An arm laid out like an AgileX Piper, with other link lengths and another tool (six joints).
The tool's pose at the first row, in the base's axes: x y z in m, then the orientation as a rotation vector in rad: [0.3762, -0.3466, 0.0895, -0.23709, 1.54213, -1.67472]
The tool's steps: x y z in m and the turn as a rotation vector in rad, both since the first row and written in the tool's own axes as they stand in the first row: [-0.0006, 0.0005, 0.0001, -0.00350, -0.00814, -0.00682]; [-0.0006, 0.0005, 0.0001, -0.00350, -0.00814, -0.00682]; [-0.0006, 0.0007, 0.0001, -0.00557, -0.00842, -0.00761]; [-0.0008, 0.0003, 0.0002, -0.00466, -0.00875, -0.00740]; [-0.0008, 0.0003, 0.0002, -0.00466, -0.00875, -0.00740]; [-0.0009, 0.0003, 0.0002, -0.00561, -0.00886, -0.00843]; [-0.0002, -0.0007, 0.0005, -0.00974, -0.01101, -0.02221]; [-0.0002, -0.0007, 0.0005, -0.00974, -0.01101, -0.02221]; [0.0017, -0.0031, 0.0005, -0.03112, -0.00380, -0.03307]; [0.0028, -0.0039, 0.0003, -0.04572, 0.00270, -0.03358]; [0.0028, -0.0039, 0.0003, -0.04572, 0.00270, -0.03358]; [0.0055, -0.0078, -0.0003, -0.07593, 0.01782, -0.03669]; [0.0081, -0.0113, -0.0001, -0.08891, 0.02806, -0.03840]
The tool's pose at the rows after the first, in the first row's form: [0.3769, -0.3462, 0.0893, -0.25097, 1.53996, -1.67453]; [0.3769, -0.3462, 0.0893, -0.25097, 1.53996, -1.67453]; [0.3770, -0.3462, 0.0891, -0.25292, 1.54164, -1.67352]; [0.3770, -0.3462, 0.0896, -0.25254, 1.54058, -1.67391]; [0.3770, -0.3462, 0.0896, -0.25254, 1.54058, -1.67391]; [0.3770, -0.3461, 0.0896, -0.25396, 1.54145, -1.67397]; [0.3763, -0.3469, 0.0903, -0.26904, 1.54501, -1.68080]; [0.3763, -0.3469, 0.0903, -0.26904, 1.54501, -1.68080]; [0.3741, -0.3484, 0.0917, -0.28338, 1.57017, -1.67586]; [0.3729, -0.3491, 0.0920, -0.28628, 1.58771, -1.66760]; [0.3729, -0.3491, 0.0920, -0.28628, 1.58771, -1.66760]; [0.3691, -0.3508, 0.0943, -0.29262, 1.62542, -1.65233]; [0.3660, -0.3530, 0.0965, -0.29263, 1.64445, -1.64721]
